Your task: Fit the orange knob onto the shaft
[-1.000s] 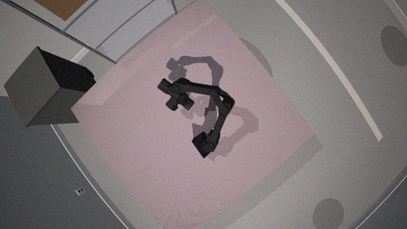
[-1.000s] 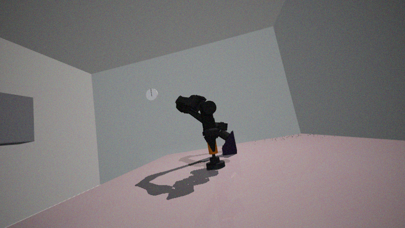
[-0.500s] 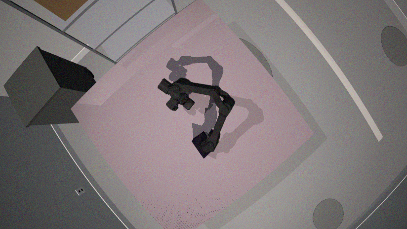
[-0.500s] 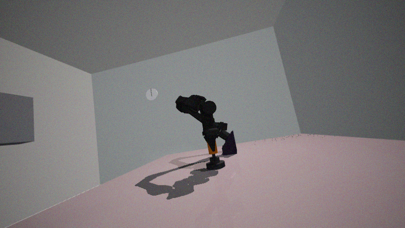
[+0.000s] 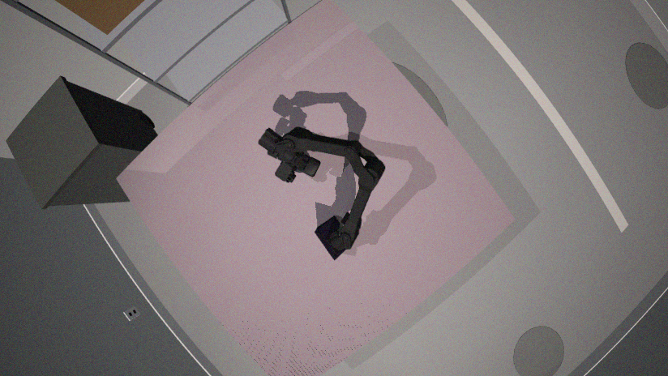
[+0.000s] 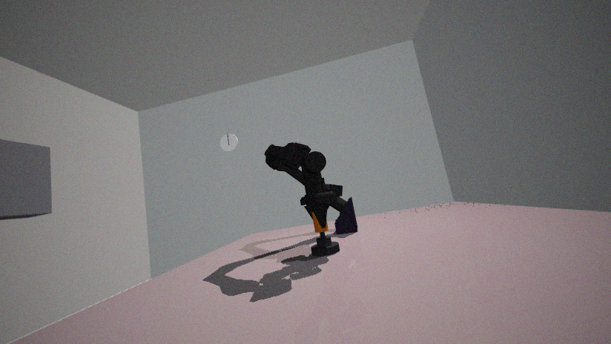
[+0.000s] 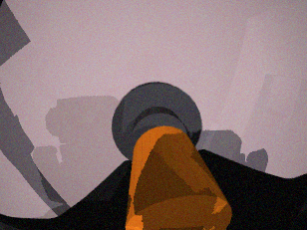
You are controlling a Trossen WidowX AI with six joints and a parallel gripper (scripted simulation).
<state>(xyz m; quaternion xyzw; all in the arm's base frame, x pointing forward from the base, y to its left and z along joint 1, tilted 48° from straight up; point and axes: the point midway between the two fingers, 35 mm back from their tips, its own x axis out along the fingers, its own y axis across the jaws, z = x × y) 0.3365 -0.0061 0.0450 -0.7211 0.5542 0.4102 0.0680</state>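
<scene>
Now: the orange knob 2 cm above my gripper tip. The rest, counted from my gripper tip: round pedestal (4 cm below).
</scene>
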